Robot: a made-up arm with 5 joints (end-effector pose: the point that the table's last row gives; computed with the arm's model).
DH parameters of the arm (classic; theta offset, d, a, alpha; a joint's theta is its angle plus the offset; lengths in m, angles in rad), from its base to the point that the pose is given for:
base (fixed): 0 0.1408 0 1.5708
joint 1: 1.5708 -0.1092 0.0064 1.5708
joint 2: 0 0.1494 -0.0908 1.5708
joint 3: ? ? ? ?
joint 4: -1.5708 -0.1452 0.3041 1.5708
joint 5: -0.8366 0 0.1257 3.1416
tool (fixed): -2.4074 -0.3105 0 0
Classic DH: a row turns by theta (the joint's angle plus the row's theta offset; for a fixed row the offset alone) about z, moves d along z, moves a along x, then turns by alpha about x.
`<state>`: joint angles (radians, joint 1 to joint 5).
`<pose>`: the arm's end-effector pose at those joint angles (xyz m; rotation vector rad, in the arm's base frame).
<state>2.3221 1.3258 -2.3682 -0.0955 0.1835</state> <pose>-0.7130 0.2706 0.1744 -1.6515 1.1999 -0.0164</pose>
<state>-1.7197 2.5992 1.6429 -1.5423 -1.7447</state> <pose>-0.1895 0.1793 0.1539 1.6574 -1.0776 1.5956</pose>
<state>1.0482 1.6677 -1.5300 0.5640 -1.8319</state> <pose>-0.3158 0.3594 0.6045 0.2432 3.0909 0.0321</pose>
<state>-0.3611 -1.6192 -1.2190 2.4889 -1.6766</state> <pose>-0.3608 -0.0486 0.1085 1.6883 -0.1626 2.3221</pose>
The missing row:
joint 3: 0 0.1437 0.0565 -1.5708
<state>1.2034 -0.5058 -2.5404 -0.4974 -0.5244</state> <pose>0.2785 0.3912 0.6573 0.9518 2.3184 0.4238</pose>
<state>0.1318 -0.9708 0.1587 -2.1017 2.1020</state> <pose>0.0899 -0.1963 0.3115 1.7305 2.6160 0.1419</pose>
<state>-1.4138 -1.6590 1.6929 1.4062 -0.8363</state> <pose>-0.4217 0.2066 -0.4050 -0.7274 1.4392 -0.6251</pose>
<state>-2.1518 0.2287 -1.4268 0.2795 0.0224</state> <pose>-0.2966 0.7761 0.0385 0.2078 0.6871 -0.3486</pose>
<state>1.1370 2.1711 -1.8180 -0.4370 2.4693</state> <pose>-0.0209 -0.0294 0.6947 -1.6854 -1.6805 0.9027</pose>
